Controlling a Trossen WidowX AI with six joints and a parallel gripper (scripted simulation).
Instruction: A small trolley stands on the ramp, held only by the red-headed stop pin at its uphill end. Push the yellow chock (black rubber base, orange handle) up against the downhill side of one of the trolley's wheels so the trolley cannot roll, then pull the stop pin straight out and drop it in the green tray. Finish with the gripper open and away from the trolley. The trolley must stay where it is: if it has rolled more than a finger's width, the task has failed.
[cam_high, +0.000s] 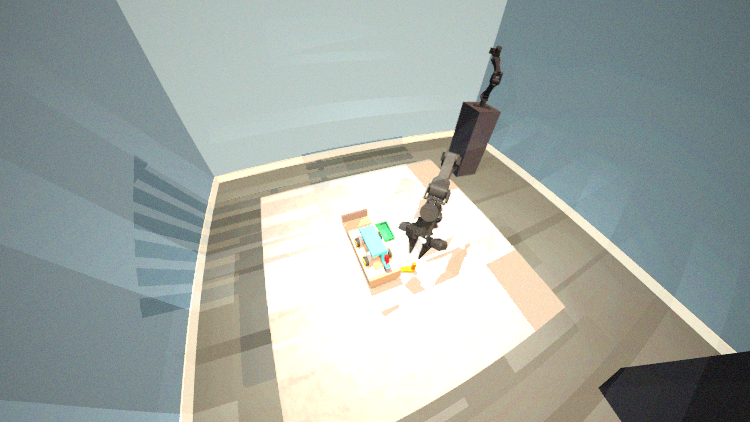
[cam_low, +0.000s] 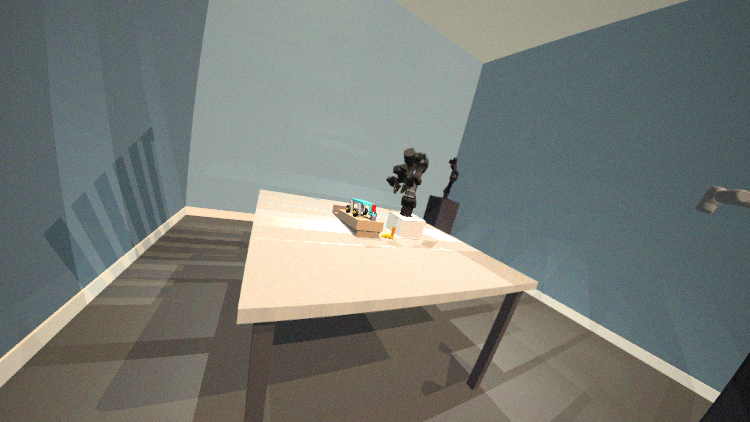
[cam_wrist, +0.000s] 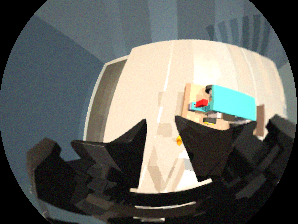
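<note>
The yellow chock is 24 cm below my gripper tip, 6 cm to the right of it and 4 cm behind it. From my gripper tip the other things lie so: cyan trolley: 17 cm to the right, 15 cm below, 10 cm ahead; red-headed stop pin: 13 cm below, 7 cm to the right, 7 cm ahead; green tray: 31 cm to the right, 26 cm below.
</note>
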